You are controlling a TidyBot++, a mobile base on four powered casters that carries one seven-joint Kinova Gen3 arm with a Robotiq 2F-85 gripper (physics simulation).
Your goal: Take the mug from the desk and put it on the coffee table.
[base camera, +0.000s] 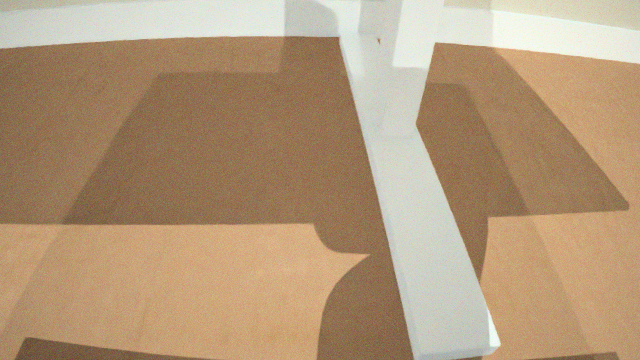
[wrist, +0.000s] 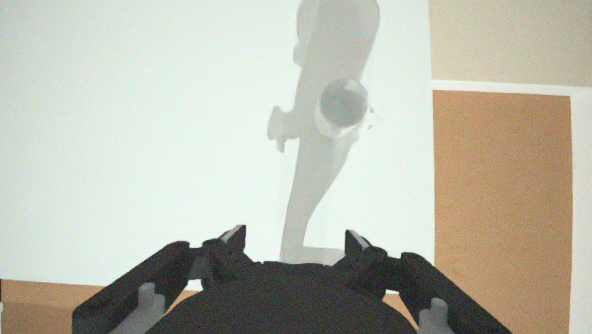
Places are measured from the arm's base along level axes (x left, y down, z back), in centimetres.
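Where they show: gripper, fingertip midpoint: (wrist: 295,238).
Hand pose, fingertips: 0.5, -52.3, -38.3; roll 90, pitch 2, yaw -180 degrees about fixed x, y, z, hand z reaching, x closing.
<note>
After its pixels a point has its place, as x, y, z.
The white mug (wrist: 342,111) {-7.0, -33.2, -56.4} stands upright on the white desk (wrist: 125,150) {37.0, -32.4, -45.5}, right of the middle in the wrist view. Its open top faces the camera, and its handle shows faintly on its right side. My gripper (wrist: 295,238) {0.5, -52.3, -38.3} is open, with nothing between its fingers. It is over the desk, and the mug lies ahead of the fingertips and a little to the right, apart from them. The mug and the gripper do not show in the base camera view. The coffee table does not show in either view.
The white desk leg and its long foot (base camera: 425,215) stand on the brown floor (base camera: 200,280) {11.5, 39.6, -31.9} ahead of the base. A white baseboard (base camera: 150,20) {39.0, 35.1, -94.3} runs behind. In the wrist view the desk's right edge borders brown floor (wrist: 500,200) {-125.3, 39.6, -35.8} and a beige wall (wrist: 510,40) {-79.2, -1.4, -102.4}. The arm's shadow falls around the mug.
</note>
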